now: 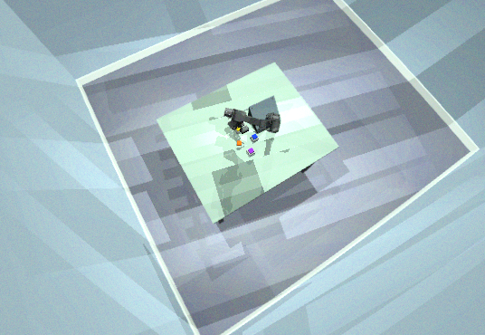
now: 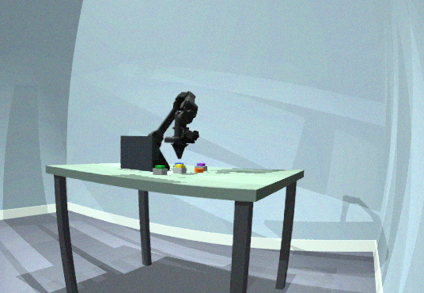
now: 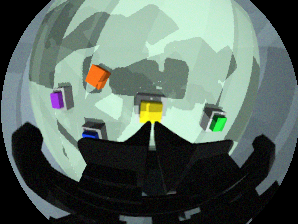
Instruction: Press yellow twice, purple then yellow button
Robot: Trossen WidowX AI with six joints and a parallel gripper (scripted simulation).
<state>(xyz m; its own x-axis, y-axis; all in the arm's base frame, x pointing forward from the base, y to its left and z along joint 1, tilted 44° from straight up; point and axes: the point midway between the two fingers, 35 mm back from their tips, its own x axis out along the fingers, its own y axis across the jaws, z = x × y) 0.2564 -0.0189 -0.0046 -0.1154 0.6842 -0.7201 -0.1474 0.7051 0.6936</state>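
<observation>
Right now my gripper tip is 3 cm above the yellow button. The rest, counted from my gripper tip: green button (1 cm ahead, 15 cm to the right, 3 cm below); then blue button (9 cm behind, 11 cm to the left, 4 cm below); then orange block (4 cm ahead, 10 cm to the left, 6 cm below).
</observation>
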